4 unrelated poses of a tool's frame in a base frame.
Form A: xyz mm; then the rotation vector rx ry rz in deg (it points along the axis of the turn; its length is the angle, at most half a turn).
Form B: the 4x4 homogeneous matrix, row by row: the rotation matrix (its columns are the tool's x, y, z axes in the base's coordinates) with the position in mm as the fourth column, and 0 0 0 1 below. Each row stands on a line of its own. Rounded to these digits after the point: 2 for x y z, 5 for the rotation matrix.
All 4 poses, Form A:
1: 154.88, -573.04, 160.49, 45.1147, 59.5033, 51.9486
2: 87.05, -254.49, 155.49, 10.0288, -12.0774, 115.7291
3: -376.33, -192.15, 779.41, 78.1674, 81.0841, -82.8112
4: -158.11, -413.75, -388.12, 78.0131, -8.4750, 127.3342
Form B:
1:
0.23327, -0.24112, 0.94204, 154.88
0.90089, 0.41826, -0.11603, -573.04
-0.36604, 0.87574, 0.31479, 160.49
0, 0, 0, 1

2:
-0.44001, -0.89745, 0.03113, 87.05
0.87169, -0.43519, -0.22531, -254.49
0.21576, -0.07200, 0.97379, 155.49
0, 0, 0, 1

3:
-0.21228, 0.95442, -0.20978, -376.33
0.18962, -0.17036, -0.96696, -192.15
-0.95863, -0.24505, -0.14482, 779.41
0, 0, 0, 1

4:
-0.35566, -0.48619, 0.79820, -158.11
0.37612, -0.85629, -0.35398, -413.75
0.85560, 0.17432, 0.48741, -388.12
0, 0, 0, 1

